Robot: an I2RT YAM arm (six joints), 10 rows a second.
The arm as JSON. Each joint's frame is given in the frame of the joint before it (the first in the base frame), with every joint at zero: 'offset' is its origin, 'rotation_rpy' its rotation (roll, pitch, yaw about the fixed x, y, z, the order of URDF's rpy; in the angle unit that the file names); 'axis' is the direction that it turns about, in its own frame. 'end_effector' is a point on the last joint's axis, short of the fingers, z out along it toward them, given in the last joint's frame.
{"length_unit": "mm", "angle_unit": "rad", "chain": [
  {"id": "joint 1", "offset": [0.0, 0.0, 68.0], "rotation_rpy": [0.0, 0.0, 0.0], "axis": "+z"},
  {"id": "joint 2", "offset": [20.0, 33.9, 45.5], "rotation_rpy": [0.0, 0.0, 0.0], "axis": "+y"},
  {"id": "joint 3", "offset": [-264.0, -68.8, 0.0], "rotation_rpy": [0.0, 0.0, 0.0], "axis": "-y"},
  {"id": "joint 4", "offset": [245.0, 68.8, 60.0], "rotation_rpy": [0.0, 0.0, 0.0], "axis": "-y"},
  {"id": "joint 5", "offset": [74.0, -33.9, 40.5], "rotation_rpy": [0.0, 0.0, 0.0], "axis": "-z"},
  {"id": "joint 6", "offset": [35.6, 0.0, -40.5], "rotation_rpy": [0.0, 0.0, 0.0], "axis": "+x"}
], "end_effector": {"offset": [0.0, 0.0, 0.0], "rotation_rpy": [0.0, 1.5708, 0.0]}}
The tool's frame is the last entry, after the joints.
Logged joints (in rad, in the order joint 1, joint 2, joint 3, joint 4, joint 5, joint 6), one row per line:
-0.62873 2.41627 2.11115 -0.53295 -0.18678 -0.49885
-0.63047 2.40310 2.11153 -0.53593 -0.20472 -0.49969
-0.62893 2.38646 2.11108 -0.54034 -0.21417 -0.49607
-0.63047 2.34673 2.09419 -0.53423 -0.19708 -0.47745
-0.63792 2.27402 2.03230 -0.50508 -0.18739 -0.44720
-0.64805 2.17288 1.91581 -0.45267 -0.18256 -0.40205
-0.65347 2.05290 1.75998 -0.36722 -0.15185 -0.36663
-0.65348 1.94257 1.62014 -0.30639 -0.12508 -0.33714
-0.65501 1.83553 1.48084 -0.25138 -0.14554 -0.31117
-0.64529 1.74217 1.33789 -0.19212 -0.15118 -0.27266
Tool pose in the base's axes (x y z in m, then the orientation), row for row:
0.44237 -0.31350 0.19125 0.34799 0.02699 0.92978 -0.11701
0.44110 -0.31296 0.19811 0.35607 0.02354 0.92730 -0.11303
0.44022 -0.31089 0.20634 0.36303 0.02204 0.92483 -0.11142
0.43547 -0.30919 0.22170 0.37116 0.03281 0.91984 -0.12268
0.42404 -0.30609 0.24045 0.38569 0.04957 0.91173 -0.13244
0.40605 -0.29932 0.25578 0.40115 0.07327 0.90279 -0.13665
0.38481 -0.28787 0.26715 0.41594 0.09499 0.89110 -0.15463
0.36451 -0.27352 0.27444 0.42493 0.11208 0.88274 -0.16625
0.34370 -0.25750 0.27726 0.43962 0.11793 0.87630 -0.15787
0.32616 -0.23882 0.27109 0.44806 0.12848 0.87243 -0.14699
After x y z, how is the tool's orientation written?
As a quaternion, w x y z.
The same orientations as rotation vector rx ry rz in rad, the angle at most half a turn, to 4 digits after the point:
0.0700 2.4107 -0.3034
0.0608 2.3950 -0.2919
0.0567 2.3807 -0.2868
0.0841 2.3587 -0.3146
0.1262 2.3219 -0.3373
0.1853 2.2826 -0.3455
0.2385 2.2377 -0.3883
0.2803 2.2076 -0.4158
0.2930 2.1769 -0.3922
0.3180 2.1590 -0.3638

